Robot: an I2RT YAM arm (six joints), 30 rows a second.
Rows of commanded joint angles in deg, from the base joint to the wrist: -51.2 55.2 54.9 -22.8 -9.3 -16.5; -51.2 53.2 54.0 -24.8 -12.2 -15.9; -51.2 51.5 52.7 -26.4 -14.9 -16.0; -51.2 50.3 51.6 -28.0 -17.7 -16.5; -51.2 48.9 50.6 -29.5 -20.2 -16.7; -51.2 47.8 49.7 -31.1 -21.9 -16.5; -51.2 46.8 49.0 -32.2 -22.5 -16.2; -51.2 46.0 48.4 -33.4 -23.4 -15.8
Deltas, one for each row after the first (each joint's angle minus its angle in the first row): 0.0 -2.0 -0.9 -2.0 -2.9 0.6; 0.0 -3.7 -2.2 -3.6 -5.6 0.5; 0.0 -4.9 -3.3 -5.2 -8.4 0.0; 0.0 -6.3 -4.3 -6.7 -10.9 -0.2; 0.0 -7.4 -5.2 -8.3 -12.6 0.0; 0.0 -8.4 -5.9 -9.4 -13.2 0.3; 0.0 -9.2 -6.5 -10.6 -14.1 0.7
